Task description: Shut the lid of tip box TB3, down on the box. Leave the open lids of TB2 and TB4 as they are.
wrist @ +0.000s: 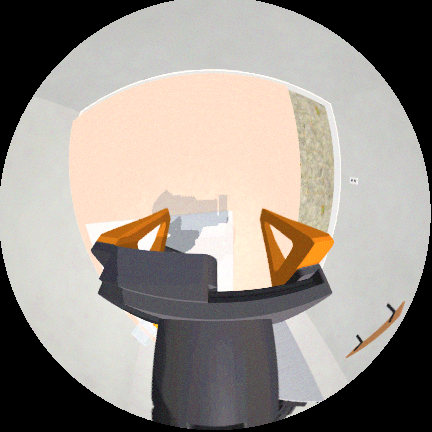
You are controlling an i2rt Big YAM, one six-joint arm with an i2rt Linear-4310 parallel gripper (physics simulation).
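Places are measured from the arm's base along level axes (x ahead, y left, z up), in centimetres.
Pixels of known places: gripper, between the fingertips: (214, 213).
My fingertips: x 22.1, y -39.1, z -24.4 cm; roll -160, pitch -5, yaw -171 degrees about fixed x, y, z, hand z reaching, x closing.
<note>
Behind a point stands the place of what it marks.
My gripper (214, 213) {z -24.4, x 22.1, y -39.1 cm} is open, with its two orange fingers wide apart and nothing between them. It hangs above the table over a white sheet. A pale, see-through piece (142, 334) {z -28.9, x 40.3, y 11.3 cm} with a speck of yellow beside it shows at the lower left, partly hidden behind the gripper's dark body. It may be part of a tip box, but I cannot tell which one. The lids of TB2, TB3 and TB4 cannot be made out in this view.
The white sheet (225, 255) {z -40.3, x 15.3, y -23.9 cm} lies on the peach table top (190, 135) {z -40.6, x 27.8, y -51.1 cm}, with the arm's grey shadow across both. A mottled green-beige strip (316, 160) runs along the right. Grey walls surround the table, and a wooden rail with black hooks (377, 332) is at the lower right.
</note>
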